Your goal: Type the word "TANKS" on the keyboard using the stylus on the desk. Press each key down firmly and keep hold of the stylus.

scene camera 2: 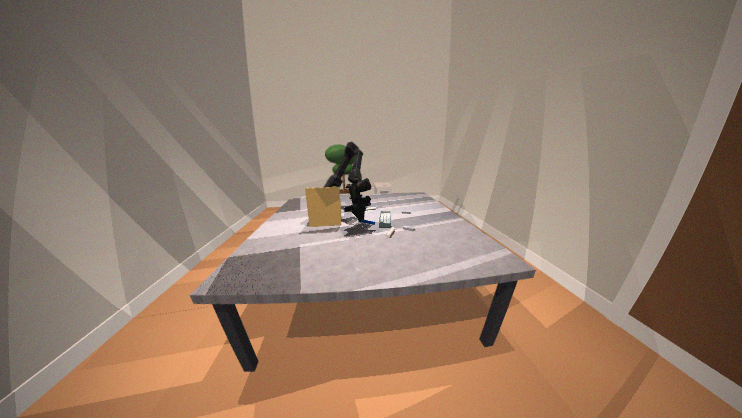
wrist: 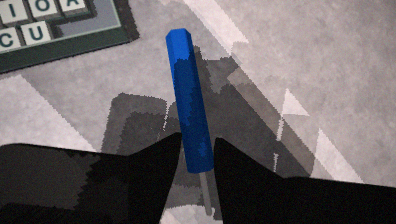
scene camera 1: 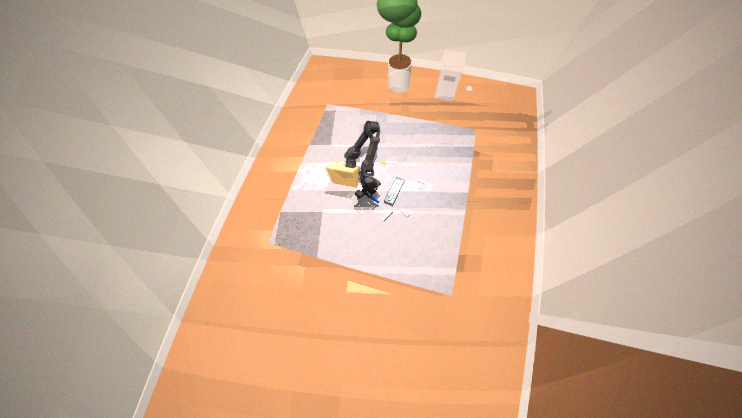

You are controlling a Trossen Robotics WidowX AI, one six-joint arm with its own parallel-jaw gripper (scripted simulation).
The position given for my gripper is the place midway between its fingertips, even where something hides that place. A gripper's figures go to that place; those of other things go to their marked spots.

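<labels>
There's a stylus (wrist: 197, 146) that's 0.10 m from the lens, and my gripper (wrist: 198, 141) is 0.11 m from the lens.
</labels>
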